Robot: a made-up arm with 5 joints. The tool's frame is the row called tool.
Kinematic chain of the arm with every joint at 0, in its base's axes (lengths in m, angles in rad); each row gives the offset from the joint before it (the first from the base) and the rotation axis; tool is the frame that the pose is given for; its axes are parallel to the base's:
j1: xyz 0 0 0.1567 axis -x
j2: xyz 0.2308 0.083 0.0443 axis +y
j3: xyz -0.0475 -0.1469 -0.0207 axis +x
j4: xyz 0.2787 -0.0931 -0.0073 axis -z
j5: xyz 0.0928 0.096 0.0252 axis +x
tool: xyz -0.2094 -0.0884 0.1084
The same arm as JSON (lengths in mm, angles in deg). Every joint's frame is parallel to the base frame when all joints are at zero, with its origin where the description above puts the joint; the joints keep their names.
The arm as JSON. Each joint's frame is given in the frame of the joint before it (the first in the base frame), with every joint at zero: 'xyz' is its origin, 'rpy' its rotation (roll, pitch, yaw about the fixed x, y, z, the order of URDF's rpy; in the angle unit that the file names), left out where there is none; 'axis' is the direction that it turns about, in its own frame. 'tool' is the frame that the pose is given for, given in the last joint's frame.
{"units": {"length": "mm", "angle": "deg"}, "joints": [{"name": "j1", "type": "revolute", "origin": {"xyz": [0.0, 0.0, 156.7]}, "axis": [-1.0, 0.0, 0.0]}, {"name": "j2", "type": "revolute", "origin": {"xyz": [230.8, 83.0, 44.3]}, "axis": [0.0, 1.0, 0.0]}, {"name": "j3", "type": "revolute", "origin": {"xyz": [-47.5, -146.9, -20.7]}, "axis": [1.0, 0.0, 0.0]}, {"name": "j4", "type": "revolute", "origin": {"xyz": [278.7, -93.1, -7.3]}, "axis": [0.0, 0.0, -1.0]}, {"name": "j5", "type": "revolute", "origin": {"xyz": [92.8, 96.0, 25.2]}, "axis": [1.0, 0.0, 0.0]}], "tool": {"origin": {"xyz": [-209.4, -88.4, 108.4]}}}
